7 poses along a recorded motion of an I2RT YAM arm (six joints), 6.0 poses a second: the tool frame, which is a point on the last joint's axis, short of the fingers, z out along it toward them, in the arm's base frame.
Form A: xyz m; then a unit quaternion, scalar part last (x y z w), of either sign.
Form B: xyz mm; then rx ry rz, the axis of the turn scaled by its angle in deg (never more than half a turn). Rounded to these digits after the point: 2 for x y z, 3 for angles.
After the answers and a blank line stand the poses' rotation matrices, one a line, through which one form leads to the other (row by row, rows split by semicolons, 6 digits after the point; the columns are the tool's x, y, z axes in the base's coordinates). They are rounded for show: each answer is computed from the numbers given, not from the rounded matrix.
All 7 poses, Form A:
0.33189 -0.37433 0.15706 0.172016 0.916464 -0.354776 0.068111
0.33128 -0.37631 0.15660 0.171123 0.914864 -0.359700 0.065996
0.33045 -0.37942 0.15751 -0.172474 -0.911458 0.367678 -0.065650
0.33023 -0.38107 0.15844 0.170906 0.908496 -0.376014 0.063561
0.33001 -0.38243 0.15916 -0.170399 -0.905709 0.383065 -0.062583
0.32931 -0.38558 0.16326 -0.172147 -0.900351 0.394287 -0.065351
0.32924 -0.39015 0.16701 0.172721 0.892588 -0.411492 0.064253
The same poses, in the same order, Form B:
331.89 -374.33 157.06 29.688 158.172 -61.231
331.28 -376.31 156.60 29.572 158.097 -62.159
330.45 -379.42 157.51 29.811 157.541 -63.551
330.23 -381.07 158.44 29.577 157.226 -65.074
330.01 -382.43 159.16 29.507 156.836 -66.333
329.31 -385.58 163.26 29.760 155.649 -68.163
329.24 -390.15 167.01 29.879 154.408 -71.184

-0.931543 0.363621 0.002788; 0.266964 0.689089 -0.673711; -0.246897 -0.626846 -0.738990
-0.932723 0.360587 -0.002351; 0.265631 0.682665 -0.680741; -0.243861 -0.635567 -0.732521
-0.931886 0.362682 -0.007155; 0.266129 0.670131 -0.692892; -0.246504 -0.647600 -0.721006
-0.933502 0.358334 -0.013036; 0.262735 0.658809 -0.704940; -0.244016 -0.661488 -0.709147
-0.934095 0.356611 -0.017184; 0.260717 0.648451 -0.715219; -0.243912 -0.672563 -0.698689
-0.932189 0.361520 -0.018073; 0.258451 0.629806 -0.732494; -0.253428 -0.687494 -0.680534
-0.932078 0.361217 -0.027444; 0.255458 0.601684 -0.756781; -0.256850 -0.712390 -0.653092

